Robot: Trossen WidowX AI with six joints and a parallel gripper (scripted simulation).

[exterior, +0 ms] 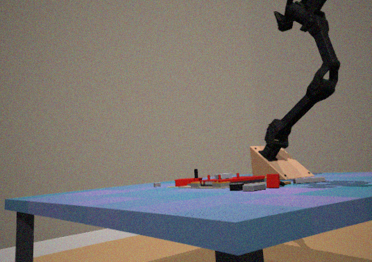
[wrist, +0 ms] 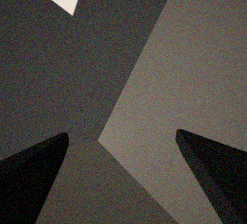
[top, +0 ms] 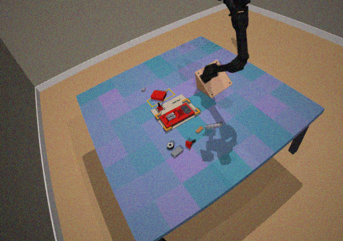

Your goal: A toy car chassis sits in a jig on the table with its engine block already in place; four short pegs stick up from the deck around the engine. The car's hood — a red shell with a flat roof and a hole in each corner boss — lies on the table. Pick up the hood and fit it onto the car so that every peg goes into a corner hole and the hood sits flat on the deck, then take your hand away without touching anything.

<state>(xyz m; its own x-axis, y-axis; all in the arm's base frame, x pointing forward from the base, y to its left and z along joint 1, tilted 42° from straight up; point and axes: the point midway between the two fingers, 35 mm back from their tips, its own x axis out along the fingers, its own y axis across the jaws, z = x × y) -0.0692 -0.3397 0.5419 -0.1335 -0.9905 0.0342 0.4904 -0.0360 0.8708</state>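
Right now my gripper tip is 340 mm short of the red hood, 270 mm to the left of it and 730 mm above it. The rest, counted from my gripper tip: grey engine block (410 mm ahead, 20 mm to the right, 730 mm below); then wheel (530 mm ahead, 130 mm to the left, 740 mm below).
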